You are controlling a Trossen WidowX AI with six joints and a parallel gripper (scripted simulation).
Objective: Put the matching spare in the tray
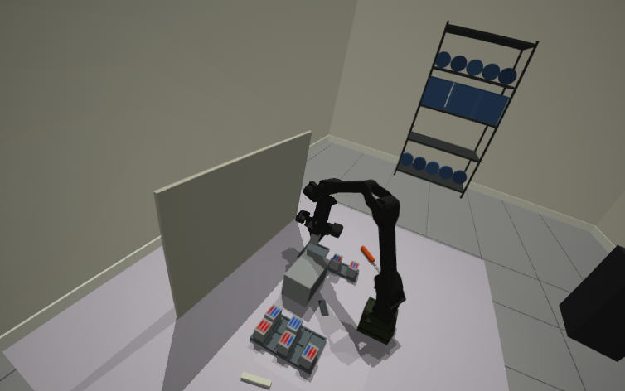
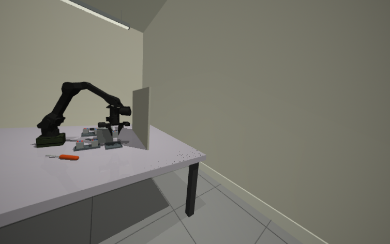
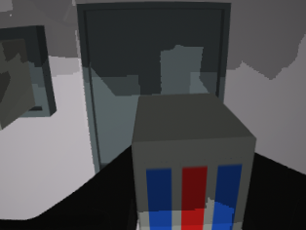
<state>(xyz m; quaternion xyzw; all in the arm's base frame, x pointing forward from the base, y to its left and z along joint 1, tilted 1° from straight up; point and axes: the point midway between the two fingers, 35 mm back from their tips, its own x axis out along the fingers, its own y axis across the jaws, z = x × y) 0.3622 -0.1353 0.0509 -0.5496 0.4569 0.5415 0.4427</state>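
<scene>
My gripper tip is now 1 cm past the tray and 7 cm above it. Also, from my gripper tip: grey spare 2 cm above; then grey mounted unit 8 cm behind, 18 cm to the left, 3 cm below; then holder 15 cm behind, 7 cm below.
</scene>
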